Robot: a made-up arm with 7 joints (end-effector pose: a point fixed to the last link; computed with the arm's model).
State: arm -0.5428 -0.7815 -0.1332 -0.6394 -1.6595 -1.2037 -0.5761
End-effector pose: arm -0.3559 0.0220 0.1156 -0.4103 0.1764 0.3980 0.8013
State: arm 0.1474 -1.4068 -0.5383 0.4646 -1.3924 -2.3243 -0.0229
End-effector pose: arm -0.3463 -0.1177 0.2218 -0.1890 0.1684 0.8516 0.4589
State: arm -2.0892 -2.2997 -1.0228 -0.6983 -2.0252 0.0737 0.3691
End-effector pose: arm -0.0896 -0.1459 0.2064 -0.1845 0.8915 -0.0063 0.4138
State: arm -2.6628 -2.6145 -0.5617 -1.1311 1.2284 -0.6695 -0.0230
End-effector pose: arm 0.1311 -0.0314 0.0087 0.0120 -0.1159 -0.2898 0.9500
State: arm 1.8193 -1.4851 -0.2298 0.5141 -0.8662 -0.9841 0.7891
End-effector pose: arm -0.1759 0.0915 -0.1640 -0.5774 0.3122 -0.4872 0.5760
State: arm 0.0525 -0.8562 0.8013 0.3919 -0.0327 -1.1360 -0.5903
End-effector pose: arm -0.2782 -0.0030 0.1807 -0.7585 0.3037 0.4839 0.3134
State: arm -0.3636 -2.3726 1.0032 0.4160 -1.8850 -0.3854 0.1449
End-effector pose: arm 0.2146 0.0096 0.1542 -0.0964 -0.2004 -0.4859 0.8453
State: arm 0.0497 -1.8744 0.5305 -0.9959 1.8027 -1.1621 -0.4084
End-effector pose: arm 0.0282 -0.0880 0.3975 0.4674 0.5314 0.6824 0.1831
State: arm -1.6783 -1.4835 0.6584 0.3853 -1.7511 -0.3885 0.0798
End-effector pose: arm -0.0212 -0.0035 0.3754 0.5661 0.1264 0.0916 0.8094
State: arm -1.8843 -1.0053 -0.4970 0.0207 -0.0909 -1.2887 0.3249
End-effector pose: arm -0.0511 -0.4292 0.1033 -0.0743 0.2453 0.9606 0.1078
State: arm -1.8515 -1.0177 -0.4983 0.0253 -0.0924 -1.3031 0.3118
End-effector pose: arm -0.0526 -0.4299 0.1151 -0.0743 0.2539 0.9589 0.1027
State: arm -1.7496 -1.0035 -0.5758 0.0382 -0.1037 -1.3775 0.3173
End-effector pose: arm -0.0465 -0.4335 0.1422 -0.0951 0.2902 0.9496 0.0708
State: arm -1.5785 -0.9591 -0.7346 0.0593 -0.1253 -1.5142 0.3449
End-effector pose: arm -0.0319 -0.4329 0.1902 -0.1272 0.3643 0.9225 0.0067
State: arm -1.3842 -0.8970 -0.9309 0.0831 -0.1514 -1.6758 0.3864
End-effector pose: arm -0.0145 -0.4175 0.2507 0.1478 -0.4648 -0.8700 0.0726
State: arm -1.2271 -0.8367 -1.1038 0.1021 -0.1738 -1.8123 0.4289
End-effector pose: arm -0.0011 -0.3916 0.3007 0.1500 -0.5573 -0.8049 0.1379
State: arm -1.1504 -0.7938 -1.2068 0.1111 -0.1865 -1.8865 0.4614
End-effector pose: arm 0.0068 -0.3737 0.3242 0.1501 -0.6099 -0.7591 0.1712
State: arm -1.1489 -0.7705 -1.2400 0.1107 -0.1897 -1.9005 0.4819
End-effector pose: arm 0.0111 -0.3714 0.3249 0.1595 -0.6218 -0.7460 0.1772
